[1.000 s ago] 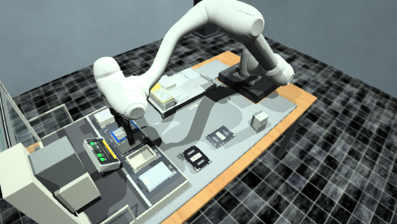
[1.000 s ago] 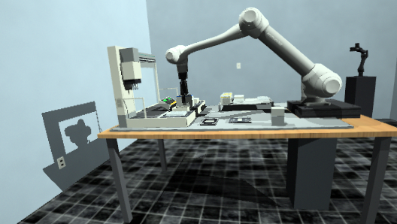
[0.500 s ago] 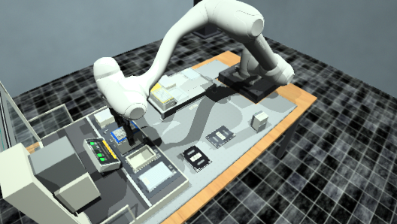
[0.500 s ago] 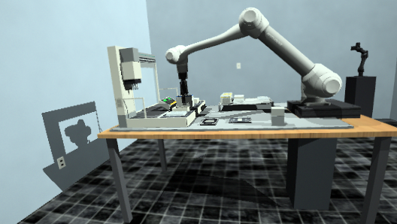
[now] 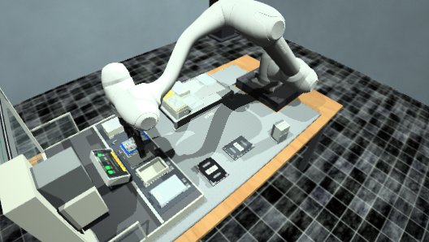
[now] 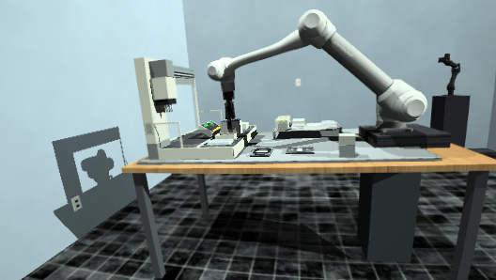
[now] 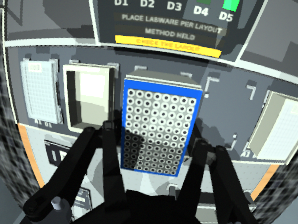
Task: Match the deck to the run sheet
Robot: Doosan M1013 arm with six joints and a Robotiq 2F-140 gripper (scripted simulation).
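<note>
The one-well reservoir lies 12 cm to the left of my hand and 6 cm below it. The rest, counted from my hand: clear cover: 33 cm behind, 15 cm to the right, 1 cm below; then blue-rimmed tip rack: 1 cm behind, 1 cm to the right; then white deep-well block: 25 cm to the right, 5 cm below.
</note>
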